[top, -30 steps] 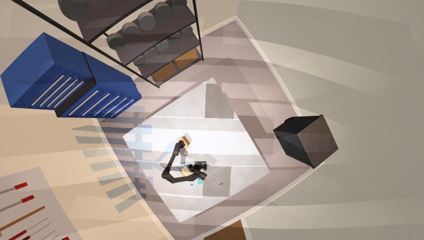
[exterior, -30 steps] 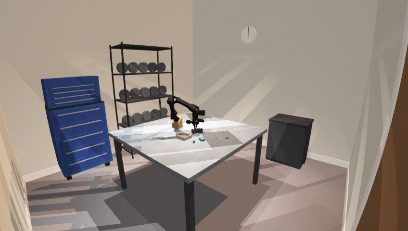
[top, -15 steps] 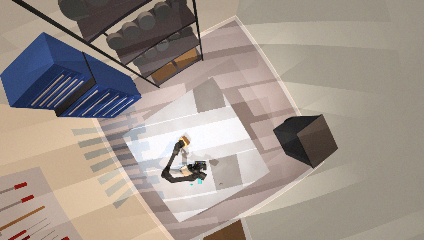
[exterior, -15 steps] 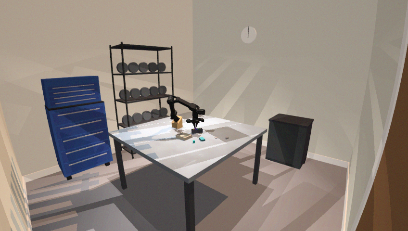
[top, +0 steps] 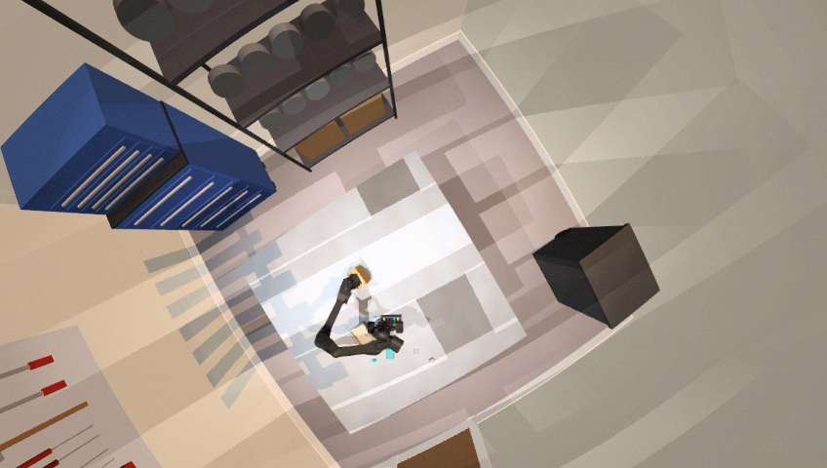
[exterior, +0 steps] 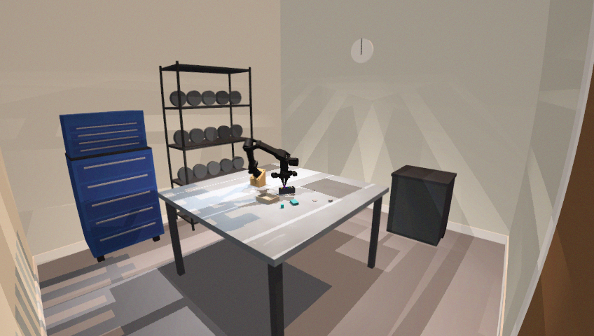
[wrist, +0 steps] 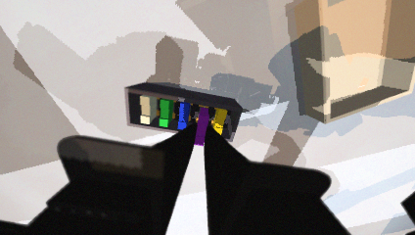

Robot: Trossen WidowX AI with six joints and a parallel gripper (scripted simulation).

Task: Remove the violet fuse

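Right now the shallow tan tray is 30 mm ahead of my gripper tip, 180 mm to the right of it and 60 mm below it. Round my gripper tip: teal block (200 mm ahead, 80 mm to the right, 50 mm below).
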